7 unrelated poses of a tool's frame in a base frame.
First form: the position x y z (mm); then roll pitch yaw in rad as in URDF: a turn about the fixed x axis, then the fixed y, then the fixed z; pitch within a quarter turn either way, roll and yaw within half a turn.
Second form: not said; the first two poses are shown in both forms.
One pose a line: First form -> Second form
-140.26 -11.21 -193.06 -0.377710 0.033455 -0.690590 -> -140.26 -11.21 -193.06 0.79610 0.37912 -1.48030
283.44 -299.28 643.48 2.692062 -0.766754 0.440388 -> 283.44 -299.28 643.48 -0.16725 2.27656 2.71786
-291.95 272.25 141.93 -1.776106 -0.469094 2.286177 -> -291.95 272.25 141.93 -2.52008 1.75366 -2.04850
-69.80 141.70 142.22 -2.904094 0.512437 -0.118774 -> -69.80 141.70 142.22 2.56422 2.58128 -0.39611
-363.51 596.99 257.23 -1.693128 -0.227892 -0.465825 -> -363.51 596.99 257.23 1.07720 1.68995 -1.80034
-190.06 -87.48 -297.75 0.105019 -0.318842 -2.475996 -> -190.06 -87.48 -297.75 0.98998 0.33513 2.83411
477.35 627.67 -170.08 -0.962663 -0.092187 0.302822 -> 477.35 627.67 -170.08 1.93762 0.96562 -1.68297
